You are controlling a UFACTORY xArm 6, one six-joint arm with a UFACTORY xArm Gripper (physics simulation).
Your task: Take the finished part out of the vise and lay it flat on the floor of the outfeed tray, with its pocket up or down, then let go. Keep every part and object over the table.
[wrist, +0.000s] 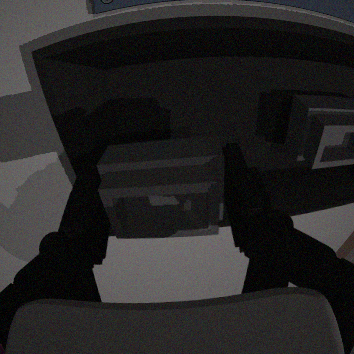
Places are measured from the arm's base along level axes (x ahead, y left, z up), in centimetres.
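Pixels of known places: gripper, fingertip midpoint: (161, 173).
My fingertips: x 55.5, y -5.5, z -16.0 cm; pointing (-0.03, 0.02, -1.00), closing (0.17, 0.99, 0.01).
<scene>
Behind a point stands the place of what it marks.
My gripper (161, 173) @(x 55.5, y -5.5, z -16.0 cm) is shut on the finished part (160, 162) @(x 54.4, y -5.1, z -15.4 cm), a dark grey stepped block, with one finger at each side of it. The part's recessed pocket faces the camera on its near side. The part is over the near, left portion of the dark outfeed tray (215, 10), and a dark shadow lies on the tray floor behind it. The gap between the part's underside and the tray floor is hidden. The vise does not show in this view.
Another grey part (300, 117) @(x 56.3, y 3.5, z -18.7 cm) with a rectangular pocket stands in the tray to the right of the held part. A blue plate (130, 5) @(x 47.4, y -4.5, z -20.6 cm) lies beyond the tray's far rim. A brown edge (346, 246) shows at the right. Shadows fall on the pale surface at the left.
</scene>
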